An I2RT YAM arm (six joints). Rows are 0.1 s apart.
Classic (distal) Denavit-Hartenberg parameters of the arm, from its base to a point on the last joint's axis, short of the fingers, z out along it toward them. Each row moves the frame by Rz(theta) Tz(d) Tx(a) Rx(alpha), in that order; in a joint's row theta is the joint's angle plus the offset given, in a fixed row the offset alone. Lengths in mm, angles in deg.
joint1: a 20; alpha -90; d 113.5; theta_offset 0
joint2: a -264; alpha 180; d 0; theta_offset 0
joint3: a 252.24; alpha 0; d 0; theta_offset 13.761
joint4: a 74; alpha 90; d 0; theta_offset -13.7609
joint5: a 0; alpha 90; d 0; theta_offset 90
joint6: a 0; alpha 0; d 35.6; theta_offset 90
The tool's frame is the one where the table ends.
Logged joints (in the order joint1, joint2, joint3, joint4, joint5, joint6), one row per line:
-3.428, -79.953, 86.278, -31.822, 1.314, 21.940
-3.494, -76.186, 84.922, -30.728, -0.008, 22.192
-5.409, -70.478, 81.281, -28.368, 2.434, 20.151
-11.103, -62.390, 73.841, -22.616, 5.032, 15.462
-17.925, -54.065, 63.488, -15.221, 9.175, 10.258
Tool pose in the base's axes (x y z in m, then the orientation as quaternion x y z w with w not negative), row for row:
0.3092, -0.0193, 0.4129, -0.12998, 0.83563, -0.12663, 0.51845
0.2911, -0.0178, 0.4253, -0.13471, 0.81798, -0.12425, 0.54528
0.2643, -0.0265, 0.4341, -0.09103, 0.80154, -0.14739, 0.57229
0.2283, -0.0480, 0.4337, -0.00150, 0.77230, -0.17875, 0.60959
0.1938, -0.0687, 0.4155, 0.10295, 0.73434, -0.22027, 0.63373
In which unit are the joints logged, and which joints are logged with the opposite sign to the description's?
The joints are logged in degrees. Opposite sign: joint2, joint6.
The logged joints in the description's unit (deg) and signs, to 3 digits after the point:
-3.428, 79.953, 86.278, -31.822, 1.314, -21.940
-3.494, 76.186, 84.922, -30.728, -0.008, -22.192
-5.409, 70.478, 81.281, -28.368, 2.434, -20.151
-11.103, 62.390, 73.841, -22.616, 5.032, -15.462
-17.925, 54.065, 63.488, -15.221, 9.175, -10.258

